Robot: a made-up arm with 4 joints. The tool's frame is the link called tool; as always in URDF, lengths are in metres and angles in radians. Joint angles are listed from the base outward.
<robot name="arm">
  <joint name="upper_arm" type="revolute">
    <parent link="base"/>
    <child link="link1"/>
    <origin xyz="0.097 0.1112 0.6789"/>
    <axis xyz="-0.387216 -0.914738 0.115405"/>
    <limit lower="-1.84" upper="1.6"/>
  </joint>
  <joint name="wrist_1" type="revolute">
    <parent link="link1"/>
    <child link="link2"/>
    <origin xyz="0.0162 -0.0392 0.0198"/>
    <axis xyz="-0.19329 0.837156 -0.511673"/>
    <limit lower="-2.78" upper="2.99"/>
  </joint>
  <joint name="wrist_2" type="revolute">
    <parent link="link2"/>
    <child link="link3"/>
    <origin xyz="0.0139 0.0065 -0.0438"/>
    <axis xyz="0 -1 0"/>
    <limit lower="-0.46" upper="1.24"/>
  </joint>
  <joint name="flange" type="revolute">
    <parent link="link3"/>
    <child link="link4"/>
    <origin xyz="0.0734 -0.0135 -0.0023"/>
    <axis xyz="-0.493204 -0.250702 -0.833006"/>
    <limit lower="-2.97" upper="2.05"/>
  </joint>
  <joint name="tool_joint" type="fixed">
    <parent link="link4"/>
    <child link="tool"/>
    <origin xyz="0.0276 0.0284 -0.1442" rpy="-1.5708 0 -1.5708"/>
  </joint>
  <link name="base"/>
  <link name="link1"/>
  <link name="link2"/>
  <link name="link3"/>
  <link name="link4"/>
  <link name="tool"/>
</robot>
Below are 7 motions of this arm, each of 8 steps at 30 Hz.
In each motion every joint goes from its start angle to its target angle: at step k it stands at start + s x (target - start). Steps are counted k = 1, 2, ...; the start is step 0. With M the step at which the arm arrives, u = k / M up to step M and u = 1 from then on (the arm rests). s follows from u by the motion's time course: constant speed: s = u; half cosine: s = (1 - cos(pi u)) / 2; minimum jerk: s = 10 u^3 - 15 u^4 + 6 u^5.
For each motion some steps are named. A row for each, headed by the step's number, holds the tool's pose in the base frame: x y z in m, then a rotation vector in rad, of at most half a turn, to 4 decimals.
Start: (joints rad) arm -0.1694 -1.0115 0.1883 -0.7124
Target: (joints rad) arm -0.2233 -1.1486 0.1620 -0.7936
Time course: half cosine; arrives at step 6
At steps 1, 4, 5, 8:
1: 0.2239 0.2195 0.6394 -0.8316 0.0448 -0.4245
4: 0.2153 0.2237 0.6440 -0.8175 -0.0240 -0.3588
5: 0.2130 0.2247 0.6452 -0.8136 -0.0427 -0.3419
8: 0.2122 0.2250 0.6457 -0.8122 -0.0496 -0.3357

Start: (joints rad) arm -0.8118 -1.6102 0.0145 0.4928
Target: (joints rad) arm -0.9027 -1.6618 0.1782 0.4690
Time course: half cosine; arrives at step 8
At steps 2, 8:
2: 0.3169 0.1784 0.6697 -0.0978 0.9932 -1.1005
8: 0.3190 0.1647 0.6887 0.0642 0.9891 -1.0949

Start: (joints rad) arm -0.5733 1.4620 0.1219 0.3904
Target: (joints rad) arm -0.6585 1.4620 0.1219 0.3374
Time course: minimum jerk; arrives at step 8
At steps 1, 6, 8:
1: -0.0963 0.0299 0.6039 1.7272 -1.6066 0.6222
6: -0.1016 0.0386 0.6137 1.7380 -1.6307 0.5020
8: -0.1022 0.0397 0.6149 1.7388 -1.6333 0.4878

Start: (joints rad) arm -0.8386 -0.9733 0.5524 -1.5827
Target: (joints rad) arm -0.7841 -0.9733 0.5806 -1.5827
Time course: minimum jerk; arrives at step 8
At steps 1, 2, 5, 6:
1: 0.1359 0.1941 0.6035 -0.7116 -0.0351 0.2043
2: 0.1364 0.1940 0.6036 -0.7136 -0.0407 0.2014
5: 0.1398 0.1932 0.6042 -0.7276 -0.0811 0.1803
6: 0.1407 0.1930 0.6044 -0.7314 -0.0923 0.1745

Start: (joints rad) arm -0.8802 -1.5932 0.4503 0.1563
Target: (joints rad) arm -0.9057 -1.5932 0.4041 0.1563
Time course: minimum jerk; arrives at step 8
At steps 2, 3, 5, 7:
2: 0.3009 0.1655 0.7244 0.1420 0.7023 -0.9732
3: 0.3013 0.1662 0.7226 0.1343 0.7101 -0.9717
5: 0.3020 0.1681 0.7177 0.1139 0.7305 -0.9677
7: 0.3023 0.1692 0.7149 0.1022 0.7423 -0.9651

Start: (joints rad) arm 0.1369 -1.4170 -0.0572 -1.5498
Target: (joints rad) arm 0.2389 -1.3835 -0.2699 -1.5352
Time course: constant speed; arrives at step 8
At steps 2, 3, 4, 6, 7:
2: 0.1633 0.1721 0.6224 -1.3495 -0.8334 0.2841
3: 0.1629 0.1705 0.6212 -1.3700 -0.8160 0.2922
4: 0.1625 0.1688 0.6201 -1.3905 -0.7984 0.2999
6: 0.1616 0.1654 0.6180 -1.4312 -0.7623 0.3144
7: 0.1612 0.1637 0.6170 -1.4514 -0.7439 0.3212

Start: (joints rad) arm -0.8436 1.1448 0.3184 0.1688
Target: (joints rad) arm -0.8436 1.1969 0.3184 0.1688
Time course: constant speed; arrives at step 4
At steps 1, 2, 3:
1: -0.0735 0.0590 0.5525 1.9136 -2.0193 0.5688
2: -0.0749 0.0586 0.5549 1.9102 -2.0090 0.5592
3: -0.0763 0.0581 0.5572 1.9068 -1.9987 0.5497

